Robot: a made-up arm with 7 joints. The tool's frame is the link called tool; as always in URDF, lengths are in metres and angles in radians. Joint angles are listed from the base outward.
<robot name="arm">
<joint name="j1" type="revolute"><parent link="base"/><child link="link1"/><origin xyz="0 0 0.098"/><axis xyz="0 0 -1"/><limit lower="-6.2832" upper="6.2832"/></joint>
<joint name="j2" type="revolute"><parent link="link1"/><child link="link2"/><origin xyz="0 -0.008 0.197"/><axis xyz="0 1 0"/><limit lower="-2.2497" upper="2.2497"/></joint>
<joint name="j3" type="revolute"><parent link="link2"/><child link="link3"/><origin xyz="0 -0.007 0.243"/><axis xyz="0 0 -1"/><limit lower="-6.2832" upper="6.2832"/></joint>
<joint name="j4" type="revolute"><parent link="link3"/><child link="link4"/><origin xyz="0 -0.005 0.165"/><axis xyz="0 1 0"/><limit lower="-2.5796" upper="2.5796"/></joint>
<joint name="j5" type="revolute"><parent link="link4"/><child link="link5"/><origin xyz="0 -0.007 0.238"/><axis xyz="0 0 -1"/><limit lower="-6.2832" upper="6.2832"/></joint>
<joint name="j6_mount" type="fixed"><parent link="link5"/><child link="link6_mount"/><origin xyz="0 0 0.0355"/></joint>
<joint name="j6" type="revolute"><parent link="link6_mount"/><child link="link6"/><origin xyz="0 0 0.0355"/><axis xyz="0 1 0"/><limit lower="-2.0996" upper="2.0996"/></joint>
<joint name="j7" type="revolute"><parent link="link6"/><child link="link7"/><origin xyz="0 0 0.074"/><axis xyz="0 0 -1"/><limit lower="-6.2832" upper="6.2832"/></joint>
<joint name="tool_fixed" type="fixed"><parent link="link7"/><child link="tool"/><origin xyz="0 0 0" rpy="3.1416 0 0"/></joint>
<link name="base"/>
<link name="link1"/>
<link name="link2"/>
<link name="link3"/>
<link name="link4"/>
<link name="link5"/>
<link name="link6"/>
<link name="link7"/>
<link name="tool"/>
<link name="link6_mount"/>
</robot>
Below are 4 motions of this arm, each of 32 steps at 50 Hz.
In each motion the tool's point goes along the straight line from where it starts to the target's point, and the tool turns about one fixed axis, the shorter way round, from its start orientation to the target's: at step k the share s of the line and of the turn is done. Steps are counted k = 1, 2, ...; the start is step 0. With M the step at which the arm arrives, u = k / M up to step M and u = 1 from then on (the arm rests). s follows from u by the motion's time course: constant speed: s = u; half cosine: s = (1 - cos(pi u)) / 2; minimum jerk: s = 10 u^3 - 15 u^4 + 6 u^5.
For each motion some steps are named. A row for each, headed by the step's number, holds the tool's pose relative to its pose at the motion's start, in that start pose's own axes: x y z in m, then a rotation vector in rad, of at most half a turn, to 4 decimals.
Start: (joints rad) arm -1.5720 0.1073 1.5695 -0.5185 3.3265 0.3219 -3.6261
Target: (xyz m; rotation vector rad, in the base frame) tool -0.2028 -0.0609 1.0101 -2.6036 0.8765 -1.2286
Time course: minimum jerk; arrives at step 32
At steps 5, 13, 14, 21, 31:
5: -0.0018 0.0034 0.0004 0.0002 0.0000 0.0293
13: -0.0199 0.0379 0.0047 0.0017 0.0002 0.3234
14: -0.0233 0.0443 0.0055 0.0020 0.0003 0.3783
21: -0.0470 0.0893 0.0111 0.0041 0.0006 0.7629
31: -0.0606 0.1153 0.0144 0.0053 0.0007 0.9848

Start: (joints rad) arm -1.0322 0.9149 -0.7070 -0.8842 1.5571 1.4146 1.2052
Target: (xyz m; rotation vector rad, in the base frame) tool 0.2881 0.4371 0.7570 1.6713 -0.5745 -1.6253
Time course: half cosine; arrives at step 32
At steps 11, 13, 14, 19, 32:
11: -0.0404 -0.0404 0.0323 0.0346 0.1019 -0.0503
13: -0.0542 -0.0542 0.0433 0.0464 0.1368 -0.0675
14: -0.0615 -0.0615 0.0491 0.0526 0.1552 -0.0765
19: -0.0986 -0.0986 0.0787 0.0843 0.2488 -0.1227
32: -0.1528 -0.1528 0.1221 0.1307 0.3856 -0.1902

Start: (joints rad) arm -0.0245 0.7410 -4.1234 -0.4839 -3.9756 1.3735 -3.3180
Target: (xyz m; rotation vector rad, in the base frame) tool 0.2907 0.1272 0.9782 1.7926 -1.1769 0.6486
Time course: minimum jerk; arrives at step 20
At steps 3, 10, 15, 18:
3: -0.0034 0.0074 -0.0001 0.0034 -0.0147 0.0232
10: -0.0634 0.1389 -0.0019 0.0643 -0.2753 0.4350
15: -0.1137 0.2491 -0.0034 0.1153 -0.4937 0.7800
18: -0.1258 0.2754 -0.0038 0.1276 -0.5459 0.8626

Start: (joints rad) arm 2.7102 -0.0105 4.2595 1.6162 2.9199 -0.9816 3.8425
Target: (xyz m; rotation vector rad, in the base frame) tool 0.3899 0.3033 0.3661 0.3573 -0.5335 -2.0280
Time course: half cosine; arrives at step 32
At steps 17, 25, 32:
17: 0.0163 -0.3032 -0.1010 -0.0007 -0.0370 0.6174
25: 0.0263 -0.4895 -0.1631 -0.0011 -0.0598 0.9969
32: 0.0297 -0.5522 -0.1839 -0.0013 -0.0674 1.1246

